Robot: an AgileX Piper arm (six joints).
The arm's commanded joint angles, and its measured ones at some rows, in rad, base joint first. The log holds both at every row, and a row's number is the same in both.
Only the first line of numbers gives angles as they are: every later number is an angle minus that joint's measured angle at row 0.
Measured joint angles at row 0:
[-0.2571 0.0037 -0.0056 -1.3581 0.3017 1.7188]
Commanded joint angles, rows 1 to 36:
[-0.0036 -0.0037 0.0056 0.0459 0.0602 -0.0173]
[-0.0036 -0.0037 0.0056 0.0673 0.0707 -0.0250]
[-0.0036 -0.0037 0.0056 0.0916 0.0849 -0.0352]
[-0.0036 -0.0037 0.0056 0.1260 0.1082 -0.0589]
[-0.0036 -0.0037 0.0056 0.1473 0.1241 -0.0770]
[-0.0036 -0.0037 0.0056 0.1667 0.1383 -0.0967]
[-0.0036 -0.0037 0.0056 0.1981 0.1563 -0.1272]
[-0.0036 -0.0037 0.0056 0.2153 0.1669 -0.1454]
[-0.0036 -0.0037 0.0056 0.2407 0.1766 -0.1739]
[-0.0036 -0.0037 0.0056 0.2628 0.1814 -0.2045]
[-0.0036 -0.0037 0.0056 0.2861 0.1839 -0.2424]
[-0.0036 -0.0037 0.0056 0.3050 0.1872 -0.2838]
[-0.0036 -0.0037 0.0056 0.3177 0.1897 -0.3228]
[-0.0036 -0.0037 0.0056 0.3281 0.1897 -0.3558]
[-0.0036 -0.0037 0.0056 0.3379 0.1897 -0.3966]
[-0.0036 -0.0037 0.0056 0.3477 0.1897 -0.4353]
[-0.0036 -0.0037 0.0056 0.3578 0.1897 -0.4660]
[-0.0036 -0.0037 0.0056 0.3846 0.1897 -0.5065]
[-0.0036 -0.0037 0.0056 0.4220 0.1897 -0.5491]
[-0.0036 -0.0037 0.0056 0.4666 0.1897 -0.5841]
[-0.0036 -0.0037 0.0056 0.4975 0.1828 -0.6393]
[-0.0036 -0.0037 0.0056 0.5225 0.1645 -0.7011]
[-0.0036 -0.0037 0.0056 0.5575 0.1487 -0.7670]
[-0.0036 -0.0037 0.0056 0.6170 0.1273 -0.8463]
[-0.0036 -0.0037 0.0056 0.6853 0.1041 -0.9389]
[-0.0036 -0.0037 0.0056 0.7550 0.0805 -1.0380]
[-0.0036 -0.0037 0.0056 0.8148 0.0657 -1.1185]
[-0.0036 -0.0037 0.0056 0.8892 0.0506 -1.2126]
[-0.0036 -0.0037 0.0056 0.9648 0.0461 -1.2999]
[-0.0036 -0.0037 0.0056 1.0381 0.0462 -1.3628]
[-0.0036 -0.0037 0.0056 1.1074 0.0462 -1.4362]
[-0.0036 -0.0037 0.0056 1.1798 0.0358 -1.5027]
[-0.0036 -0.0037 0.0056 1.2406 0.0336 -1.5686]
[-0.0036 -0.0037 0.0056 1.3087 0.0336 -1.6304]
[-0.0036 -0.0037 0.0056 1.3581 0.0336 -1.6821]
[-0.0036 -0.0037 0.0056 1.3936 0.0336 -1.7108]
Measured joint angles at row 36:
[0.0000 0.0000 0.0000 1.1846 0.0536 -1.5043]
